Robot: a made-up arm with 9 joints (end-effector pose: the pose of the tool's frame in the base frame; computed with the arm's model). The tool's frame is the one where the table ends.
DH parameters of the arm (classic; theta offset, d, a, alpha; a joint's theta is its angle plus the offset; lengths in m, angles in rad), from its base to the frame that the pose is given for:
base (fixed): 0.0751 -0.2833 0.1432 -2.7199
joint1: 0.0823 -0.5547 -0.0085 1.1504
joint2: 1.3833 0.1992 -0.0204 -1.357
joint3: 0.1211 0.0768 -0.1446 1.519
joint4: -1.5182 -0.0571 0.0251 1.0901
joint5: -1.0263 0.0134 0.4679 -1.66
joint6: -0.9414 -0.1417 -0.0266 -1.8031
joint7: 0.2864 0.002 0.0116 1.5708
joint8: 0 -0.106 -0.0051 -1.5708
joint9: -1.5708 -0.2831 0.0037 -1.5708
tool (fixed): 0 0.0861 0 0
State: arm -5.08 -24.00 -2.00 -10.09 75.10 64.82 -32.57 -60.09 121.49
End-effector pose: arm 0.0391 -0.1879 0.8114 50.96 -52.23 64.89
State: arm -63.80 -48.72 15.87 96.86 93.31 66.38 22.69 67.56 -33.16
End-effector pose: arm 0.4431 0.2234 -0.0707 57.96 151.58 -13.60
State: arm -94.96 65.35 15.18 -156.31 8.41 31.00 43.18 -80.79 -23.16
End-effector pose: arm -0.1395 -0.3362 0.5303 65.82 -105.08 37.88
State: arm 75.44 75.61 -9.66 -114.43 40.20 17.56 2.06 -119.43 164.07
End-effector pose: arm 0.1170 -0.7020 0.5303 -10.69 -59.23 115.76
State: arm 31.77 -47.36 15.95 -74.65 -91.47 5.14 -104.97 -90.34 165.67
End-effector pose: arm 0.2441 -0.1381 -0.3462 71.98 119.07 -63.47
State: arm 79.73 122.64 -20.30 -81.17 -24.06 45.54 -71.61 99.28 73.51
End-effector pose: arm -0.0811 -0.7763 0.6343 -8.64 -12.64 130.02
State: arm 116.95 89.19 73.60 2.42 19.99 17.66 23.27 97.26 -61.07
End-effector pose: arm 0.1876 -0.7968 -0.5211 -117.35 -40.30 58.86
